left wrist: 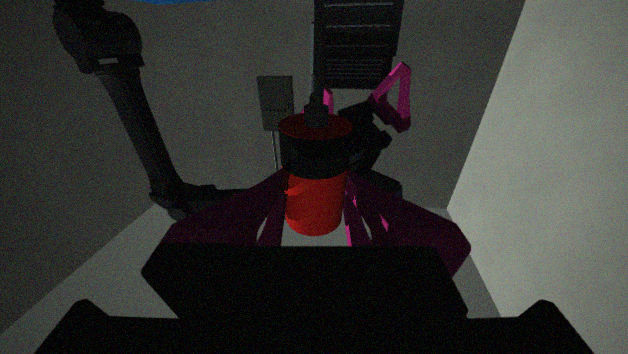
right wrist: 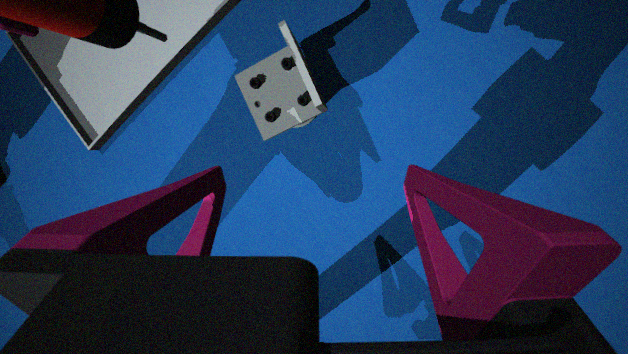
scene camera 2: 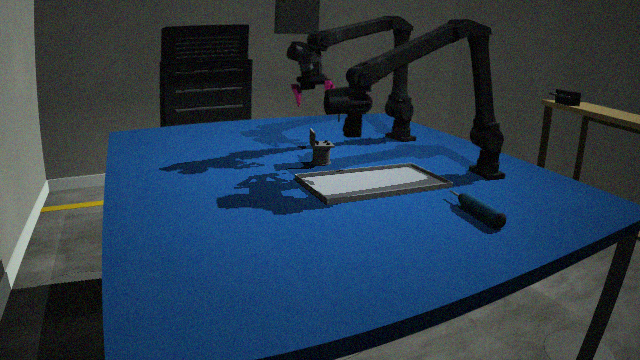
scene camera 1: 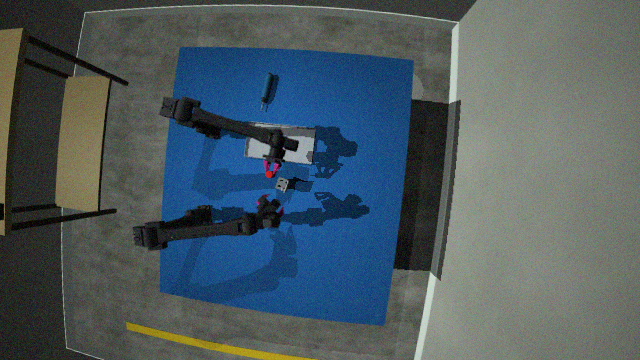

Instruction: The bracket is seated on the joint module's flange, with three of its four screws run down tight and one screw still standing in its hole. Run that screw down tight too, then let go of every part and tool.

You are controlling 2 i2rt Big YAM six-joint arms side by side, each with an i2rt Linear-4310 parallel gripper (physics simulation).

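Where they show: left gripper, between the fingertips: [left wrist: 314,177] [right wrist: 44,4] [scene camera 1: 269,176]; right gripper, between the fingertips: [left wrist: 369,75] [right wrist: 314,175] [scene camera 2: 312,105]; left arm's base, origin of its link: [scene camera 2: 486,174] [scene camera 1: 214,129]; right arm's base, origin of its link: [scene camera 2: 400,138] [scene camera 1: 204,214].
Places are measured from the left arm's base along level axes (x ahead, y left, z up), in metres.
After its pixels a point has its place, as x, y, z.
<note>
The pale bracket [scene camera 1: 282,184] @[0.528, -0.234, 0.065] [scene camera 2: 324,144] @[0.524, -0.220, 0.066] [right wrist: 270,92] @[0.521, -0.229, 0.066] sits on the upright joint module [scene camera 2: 321,157] @[0.537, -0.207, 0.026], its plate standing up at one edge. Four dark screw heads show in the right wrist view; which one stands proud I cannot tell. My left gripper [scene camera 1: 270,169] @[0.490, -0.196, 0.224] [left wrist: 314,177] @[0.490, -0.196, 0.224] is shut on the red handle of a driver [scene camera 1: 269,174] @[0.492, -0.185, 0.244] [left wrist: 315,205] @[0.492, -0.168, 0.222] [right wrist: 55,16] @[0.490, -0.202, 0.222], held in the air beside the bracket, between it and the tray. The driver's dark bit points sideways. My right gripper [scene camera 1: 271,204] @[0.539, -0.314, 0.182] [scene camera 2: 313,92] @[0.539, -0.314, 0.182] [right wrist: 314,175] @[0.539, -0.314, 0.182] is open and empty, above the mat, on the bracket's other side.
A shallow grey-rimmed tray [scene camera 1: 314,137] @[0.643, 0.079, 0.016] [scene camera 2: 327,200] @[0.637, 0.136, 0.012] [right wrist: 90,146] @[0.251, -0.124, 0.016] lies under the left arm. A teal-handled tool [scene camera 1: 268,87] @[0.301, 0.317, 0.034] [scene camera 2: 481,212] @[0.306, 0.345, 0.024] lies beyond it on the blue top [scene camera 1: 350,90] @[0.790, 0.414, 0.000] [scene camera 2: 210,280] @[0.964, 0.446, 0.000]. A wooden bench [scene camera 2: 600,111] and a dark drawer cabinet [scene camera 2: 205,75] stand beyond the table.
</note>
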